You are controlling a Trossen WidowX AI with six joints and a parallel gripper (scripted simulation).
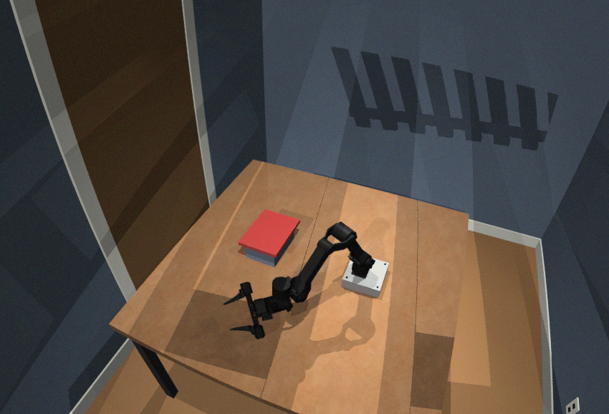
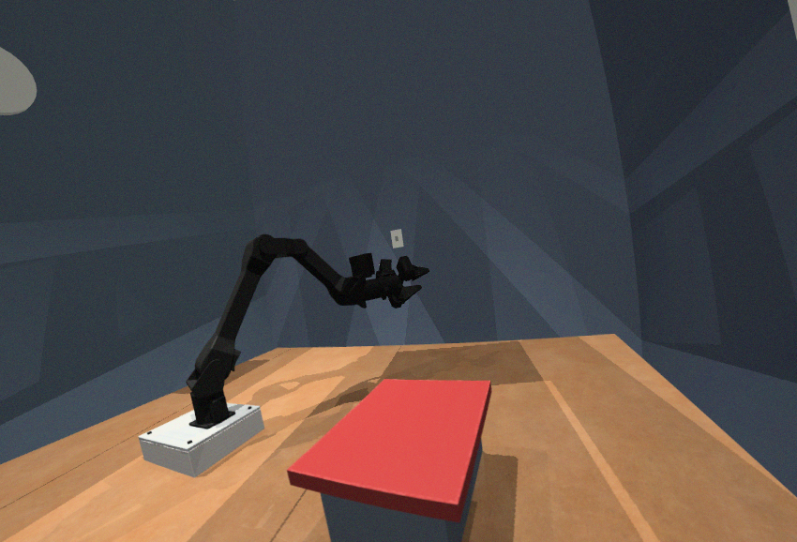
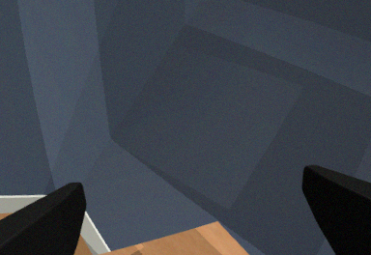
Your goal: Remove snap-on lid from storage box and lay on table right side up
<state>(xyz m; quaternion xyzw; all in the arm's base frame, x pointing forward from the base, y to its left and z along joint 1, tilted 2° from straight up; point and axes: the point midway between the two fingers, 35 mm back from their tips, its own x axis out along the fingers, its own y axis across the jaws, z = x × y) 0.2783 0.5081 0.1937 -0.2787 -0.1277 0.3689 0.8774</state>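
My gripper tip is now 13 cm short of the red lid, 55 cm to the left of it and 14 cm above it. From my gripper tip the other things lie so: grey-blue storage box (13 cm ahead, 55 cm to the right, 19 cm below).
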